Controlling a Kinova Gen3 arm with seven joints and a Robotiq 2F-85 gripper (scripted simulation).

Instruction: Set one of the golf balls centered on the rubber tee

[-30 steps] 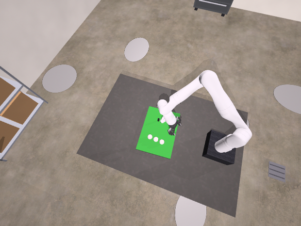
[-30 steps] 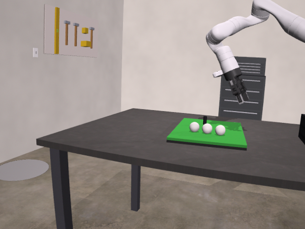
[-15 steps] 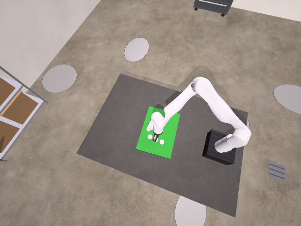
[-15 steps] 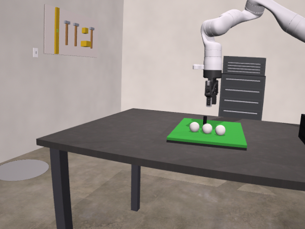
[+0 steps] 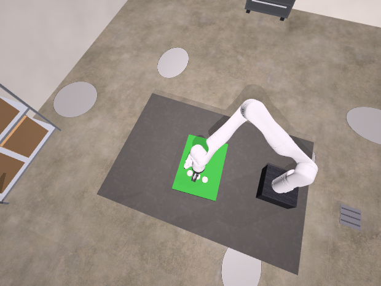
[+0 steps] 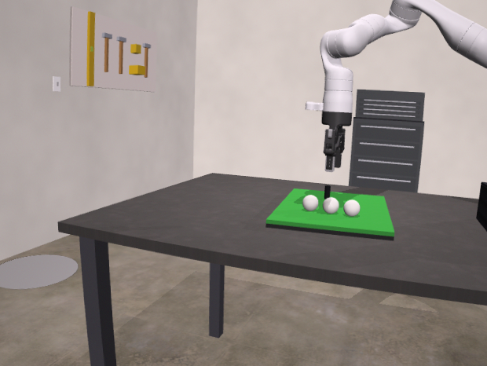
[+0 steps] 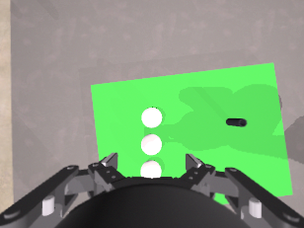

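The white golf ball is 100 mm below my hand.
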